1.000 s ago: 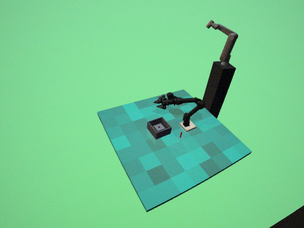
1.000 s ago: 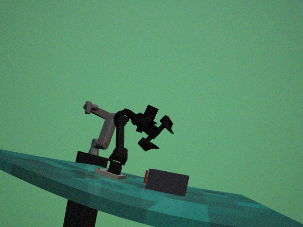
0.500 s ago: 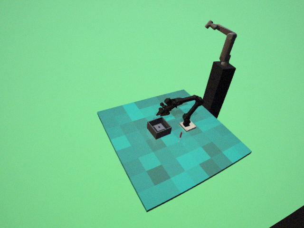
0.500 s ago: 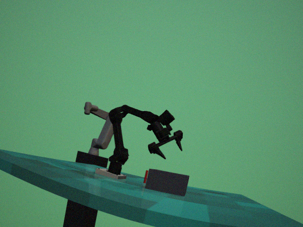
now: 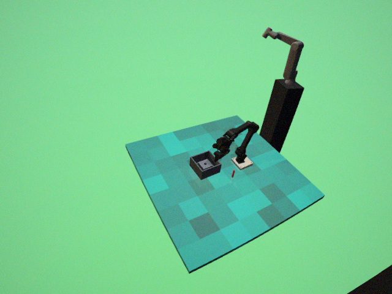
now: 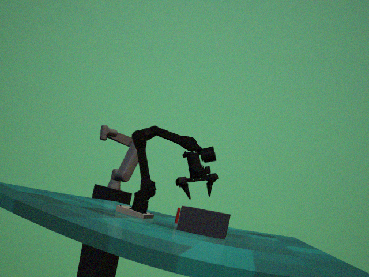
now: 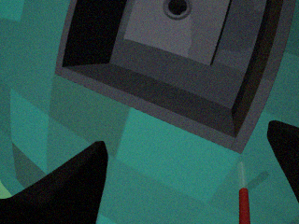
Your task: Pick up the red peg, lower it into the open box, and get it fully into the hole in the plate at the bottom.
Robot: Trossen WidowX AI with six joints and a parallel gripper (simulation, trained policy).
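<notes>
The red peg lies 120 mm behind my gripper tip, 90 mm to the left of it and 110 mm below it. From my gripper tip the other things lie so: dark grey box 70 mm ahead, 70 mm to the right, 120 mm below; then grey plate 70 mm ahead, 70 mm to the right, 100 mm below.
</notes>
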